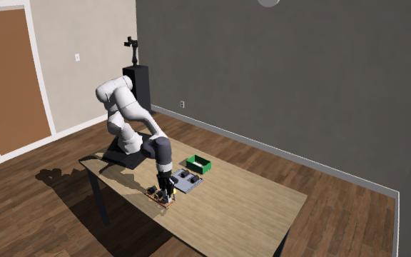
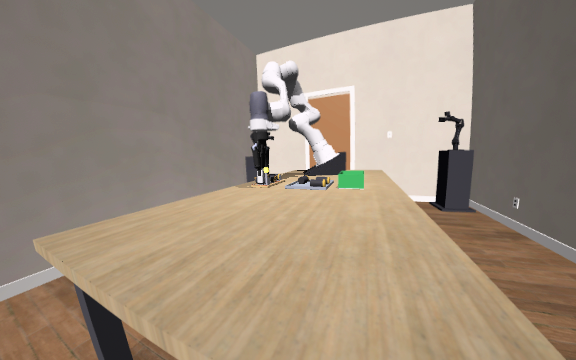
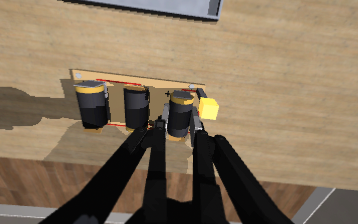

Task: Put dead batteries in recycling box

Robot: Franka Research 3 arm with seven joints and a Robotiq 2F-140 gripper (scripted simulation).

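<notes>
My hand is 3 cm to the right of the bulb, 3 cm below it and 3 cm short of it. From my hand the other things lie so: green recycling box 41 cm to the left, 5 cm behind, 4 cm below; then grey tray 22 cm to the left, 5 cm below, 5 cm behind.
</notes>
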